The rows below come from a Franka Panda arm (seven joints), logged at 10 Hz.
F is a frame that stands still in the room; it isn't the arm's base.
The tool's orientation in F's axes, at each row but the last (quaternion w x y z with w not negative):
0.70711, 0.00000, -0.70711, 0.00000
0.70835, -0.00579, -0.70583, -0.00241
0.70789, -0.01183, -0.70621, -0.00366
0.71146, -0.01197, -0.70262, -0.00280
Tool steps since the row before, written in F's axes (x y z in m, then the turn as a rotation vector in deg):
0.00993, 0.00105, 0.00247, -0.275, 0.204, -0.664
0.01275, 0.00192, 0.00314, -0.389, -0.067, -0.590
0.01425, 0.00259, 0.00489, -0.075, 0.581, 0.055
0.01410, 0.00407, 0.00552, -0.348, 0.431, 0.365
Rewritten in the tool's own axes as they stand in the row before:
0.00247, 0.00105, -0.00993, -0.664, 0.204, 0.275
0.00319, 0.00205, -0.01272, -0.592, -0.069, 0.386
0.00496, 0.00284, -0.01418, 0.062, 0.579, 0.088
0.00575, 0.00429, -0.01394, 0.366, 0.419, 0.361

